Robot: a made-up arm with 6 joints.
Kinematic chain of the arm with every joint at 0, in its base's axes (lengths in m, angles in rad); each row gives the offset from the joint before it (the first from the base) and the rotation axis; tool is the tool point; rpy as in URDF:
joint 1: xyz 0 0 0.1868 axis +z
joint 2: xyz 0 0 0 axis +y
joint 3: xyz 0.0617 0 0.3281 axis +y
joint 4: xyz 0.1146 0 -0.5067 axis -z
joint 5: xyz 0 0 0 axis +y
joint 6: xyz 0.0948 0 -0.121 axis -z
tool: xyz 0 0 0 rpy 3.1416 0 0
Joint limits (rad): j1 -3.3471..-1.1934 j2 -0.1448..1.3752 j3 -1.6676..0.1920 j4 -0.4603..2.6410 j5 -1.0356..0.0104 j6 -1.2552..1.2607
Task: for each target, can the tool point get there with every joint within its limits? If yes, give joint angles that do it. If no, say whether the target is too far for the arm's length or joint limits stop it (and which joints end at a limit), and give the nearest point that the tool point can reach.
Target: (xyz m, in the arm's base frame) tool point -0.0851 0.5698 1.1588
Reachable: no: too far | nearest point -0.4025 0.2024 0.8442 | short by 0.579 m
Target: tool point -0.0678 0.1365 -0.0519
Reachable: yes | joints -2.2921 1.0402 -0.1217 1.9791 -0.8914 -0.0503
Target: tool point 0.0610 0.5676 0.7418
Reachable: no: joint limits stop it (at a limit: joint 1, joint 2, joint 3, joint 5) | nearest point -0.4130 0.2399 0.7714 | short by 0.577 m
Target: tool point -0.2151 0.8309 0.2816
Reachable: no: joint limits stop it (at a limit: joint 2, joint 3, joint 5) | nearest point -0.0753 0.2907 0.1468 | short by 0.574 m
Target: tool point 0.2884 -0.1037 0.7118
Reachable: no: joint limits stop it (at a limit: joint 1, joint 2, joint 3, joint 4, joint 5) | nearest point 0.2201 -0.3714 0.8807 | short by 0.324 m
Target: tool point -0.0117 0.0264 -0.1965
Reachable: yes | joints -1.6637 0.9040 0.0493 0.1017 -0.4588 0.3480
